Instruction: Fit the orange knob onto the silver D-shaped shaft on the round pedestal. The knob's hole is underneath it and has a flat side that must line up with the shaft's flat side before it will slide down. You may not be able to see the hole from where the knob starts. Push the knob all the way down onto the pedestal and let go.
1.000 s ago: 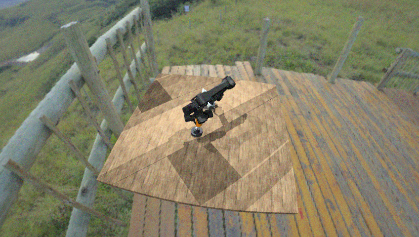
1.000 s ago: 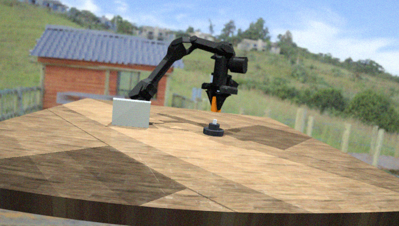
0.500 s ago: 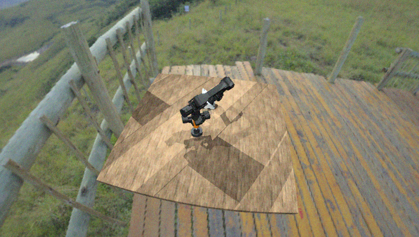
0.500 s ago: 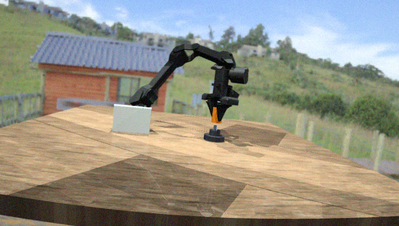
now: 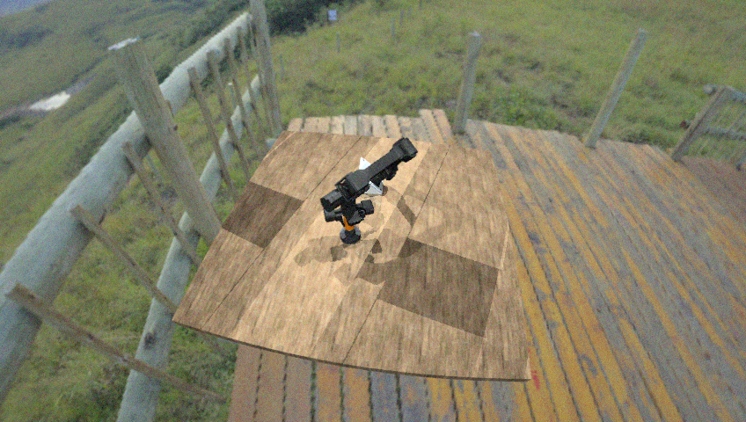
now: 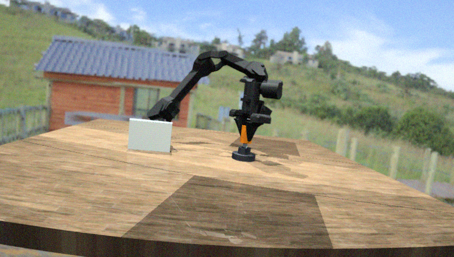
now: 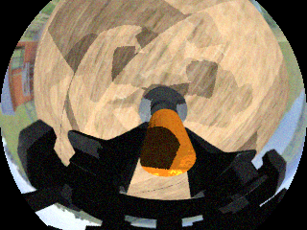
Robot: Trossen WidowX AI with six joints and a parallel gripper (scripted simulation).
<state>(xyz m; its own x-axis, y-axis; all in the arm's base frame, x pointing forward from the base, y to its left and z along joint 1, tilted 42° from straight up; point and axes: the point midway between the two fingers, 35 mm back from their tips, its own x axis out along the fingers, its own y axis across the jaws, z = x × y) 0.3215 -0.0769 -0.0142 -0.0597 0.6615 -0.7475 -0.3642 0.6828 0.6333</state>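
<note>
Right now the orange knob is 3 cm above my gripper tip. The rest, counted from my gripper tip: round pedestal 4 cm below.
</note>
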